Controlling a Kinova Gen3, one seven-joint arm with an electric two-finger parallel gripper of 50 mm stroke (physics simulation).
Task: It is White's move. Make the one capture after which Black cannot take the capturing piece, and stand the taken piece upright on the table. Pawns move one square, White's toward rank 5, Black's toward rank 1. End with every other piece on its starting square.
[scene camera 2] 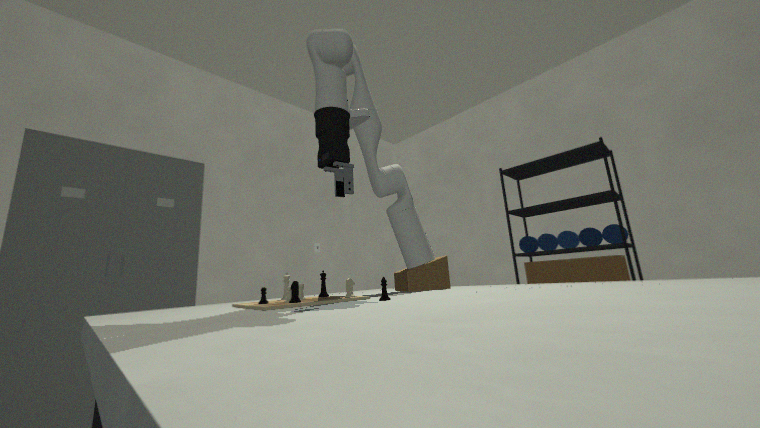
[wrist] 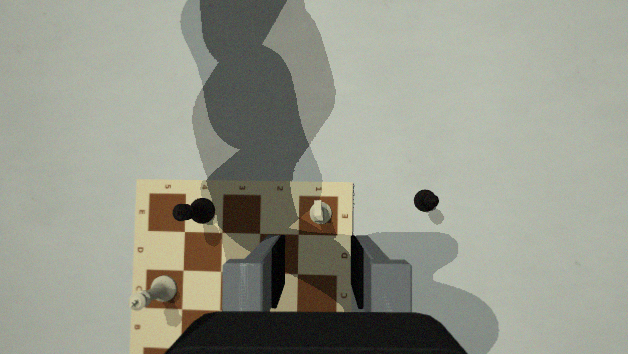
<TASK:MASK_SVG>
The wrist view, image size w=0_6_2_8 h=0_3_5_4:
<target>gripper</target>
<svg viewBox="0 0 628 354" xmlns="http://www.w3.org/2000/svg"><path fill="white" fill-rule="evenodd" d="M164 353L468 354L442 323L430 315L412 312L412 266L406 260L389 259L368 235L351 235L351 286L358 308L363 309L364 307L365 312L270 312L271 307L273 309L277 308L285 285L285 235L268 235L245 259L229 259L222 265L222 311L204 314L193 321Z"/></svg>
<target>chessboard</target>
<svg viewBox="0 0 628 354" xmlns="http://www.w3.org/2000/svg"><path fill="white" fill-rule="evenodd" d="M136 180L132 294L142 290L148 291L151 288L152 282L162 275L167 275L174 279L177 291L175 296L169 301L160 302L155 299L140 311L131 309L130 354L164 354L193 321L204 314L222 311L222 265L229 259L245 259L268 235L285 235L285 285L277 308L273 309L271 307L270 312L351 312L353 182ZM315 200L321 200L331 208L331 218L324 224L317 224L310 217L310 209L314 205ZM215 206L214 217L211 221L203 224L196 223L192 218L185 221L177 221L172 214L173 208L176 205L191 205L198 198L207 198Z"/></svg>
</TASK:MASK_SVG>
